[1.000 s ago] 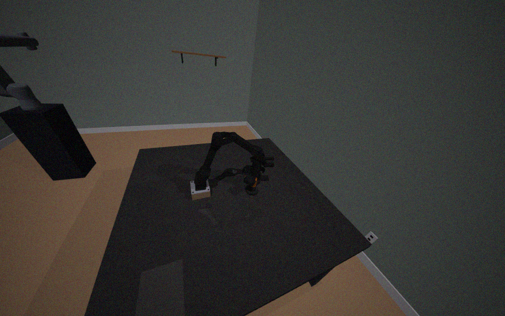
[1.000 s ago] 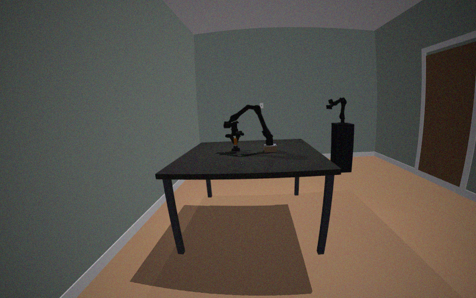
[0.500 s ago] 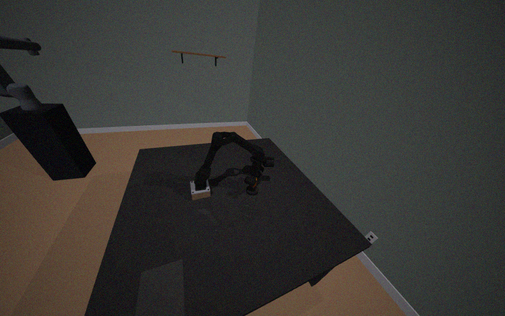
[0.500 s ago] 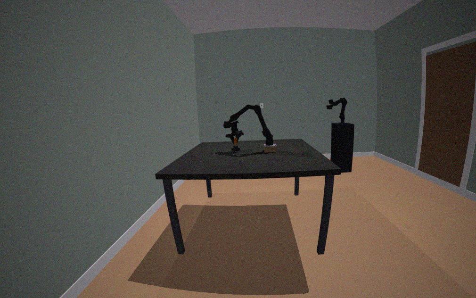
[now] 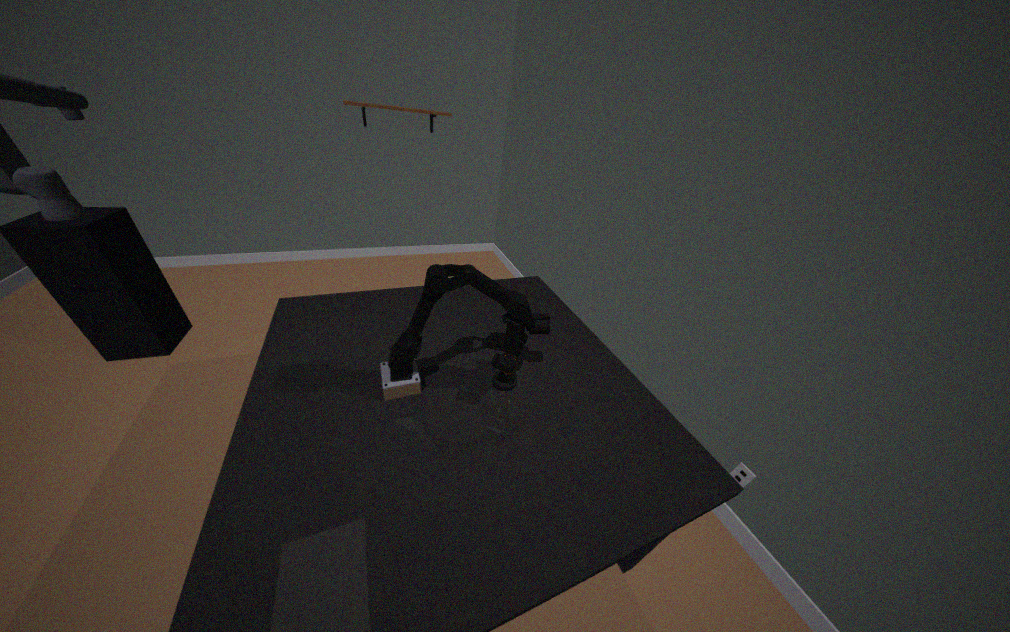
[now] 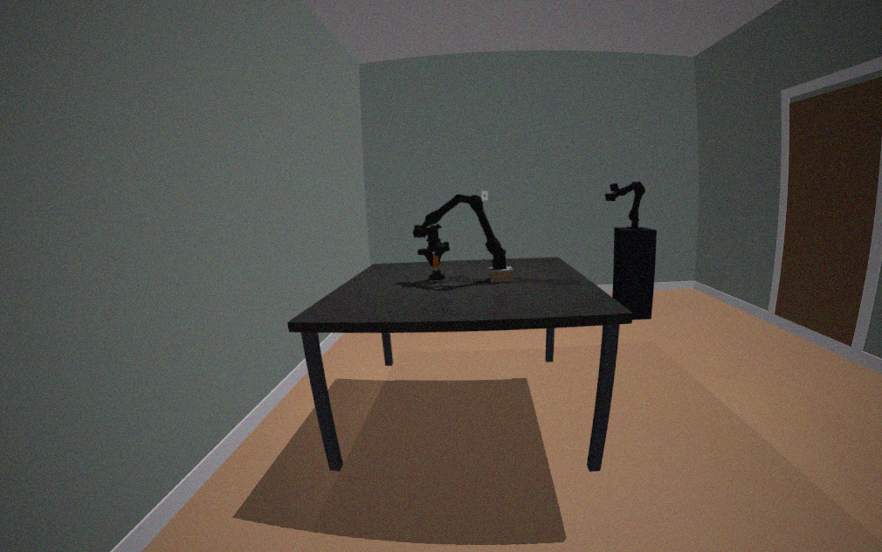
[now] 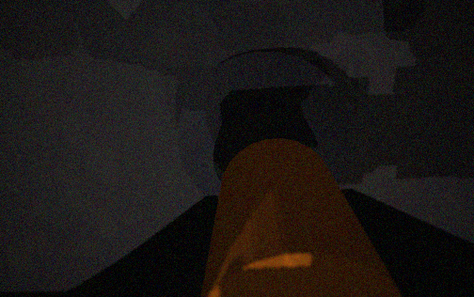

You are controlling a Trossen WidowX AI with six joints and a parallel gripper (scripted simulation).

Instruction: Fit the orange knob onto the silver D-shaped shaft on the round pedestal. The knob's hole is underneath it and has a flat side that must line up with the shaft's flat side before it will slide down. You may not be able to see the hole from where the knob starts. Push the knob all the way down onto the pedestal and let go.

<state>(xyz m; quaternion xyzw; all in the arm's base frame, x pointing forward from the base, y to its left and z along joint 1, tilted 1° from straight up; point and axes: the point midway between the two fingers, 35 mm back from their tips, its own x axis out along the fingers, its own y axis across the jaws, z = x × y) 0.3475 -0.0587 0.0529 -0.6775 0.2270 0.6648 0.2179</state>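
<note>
The dark round pedestal is 40 mm below my gripper tip and 10 mm behind it. Round my gripper tip: orange knob (30 mm above).
</note>
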